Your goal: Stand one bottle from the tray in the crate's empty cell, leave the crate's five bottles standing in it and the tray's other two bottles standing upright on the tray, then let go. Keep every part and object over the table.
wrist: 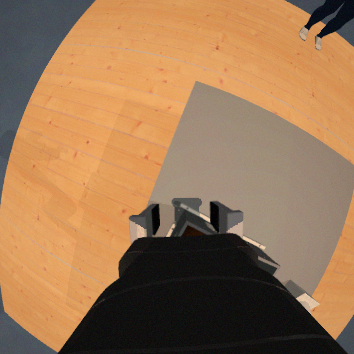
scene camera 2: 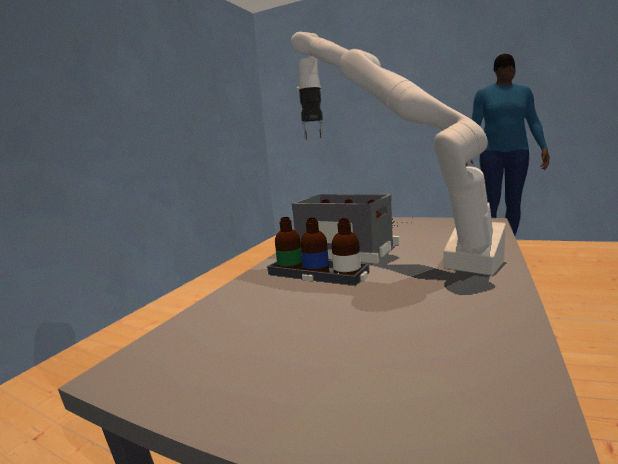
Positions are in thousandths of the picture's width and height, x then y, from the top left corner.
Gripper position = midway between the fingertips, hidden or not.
Observation:
In view: my gripper (scene camera 2: 507, 298), a green-label bottle (scene camera 2: 465, 520), a white-banded bottle (scene camera 2: 559, 529) and a blue-banded bottle (scene camera 2: 509, 540).
My gripper shows as well in the wrist view (wrist: 521, 603). The wrist view misses the blue-banded bottle, which is hidden by my gripper.

